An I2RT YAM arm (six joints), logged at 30 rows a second.
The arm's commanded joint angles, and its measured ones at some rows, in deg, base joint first. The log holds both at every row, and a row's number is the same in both.
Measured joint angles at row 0:
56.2, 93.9, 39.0, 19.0, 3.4, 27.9
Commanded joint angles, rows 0 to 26:
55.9, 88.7, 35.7, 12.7, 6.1, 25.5
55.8, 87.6, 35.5, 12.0, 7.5, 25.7
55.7, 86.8, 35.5, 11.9, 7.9, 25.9
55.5, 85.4, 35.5, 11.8, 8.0, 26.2
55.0, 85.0, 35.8, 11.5, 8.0, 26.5
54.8, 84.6, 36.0, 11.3, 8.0, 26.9
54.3, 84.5, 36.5, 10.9, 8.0, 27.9
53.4, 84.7, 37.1, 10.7, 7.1, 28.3
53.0, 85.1, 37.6, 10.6, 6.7, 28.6
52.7, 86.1, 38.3, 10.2, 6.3, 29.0
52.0, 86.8, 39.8, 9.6, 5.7, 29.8
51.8, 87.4, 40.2, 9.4, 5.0, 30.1
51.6, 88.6, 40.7, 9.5, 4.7, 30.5
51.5, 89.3, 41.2, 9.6, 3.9, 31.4
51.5, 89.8, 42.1, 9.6, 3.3, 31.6
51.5, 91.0, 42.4, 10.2, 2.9, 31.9
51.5, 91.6, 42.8, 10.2, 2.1, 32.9
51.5, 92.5, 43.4, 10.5, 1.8, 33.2
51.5, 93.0, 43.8, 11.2, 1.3, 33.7
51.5, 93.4, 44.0, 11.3, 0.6, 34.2
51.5, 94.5, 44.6, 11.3, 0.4, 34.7
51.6, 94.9, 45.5, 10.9, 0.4, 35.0
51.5, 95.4, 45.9, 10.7, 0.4, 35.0
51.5, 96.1, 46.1, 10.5, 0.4, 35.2
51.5, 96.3, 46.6, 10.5, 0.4, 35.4
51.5, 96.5, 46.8, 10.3, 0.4, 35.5
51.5, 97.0, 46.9, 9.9, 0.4, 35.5
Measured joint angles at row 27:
51.4, 95.3, 44.8, 10.5, 1.1, 34.1
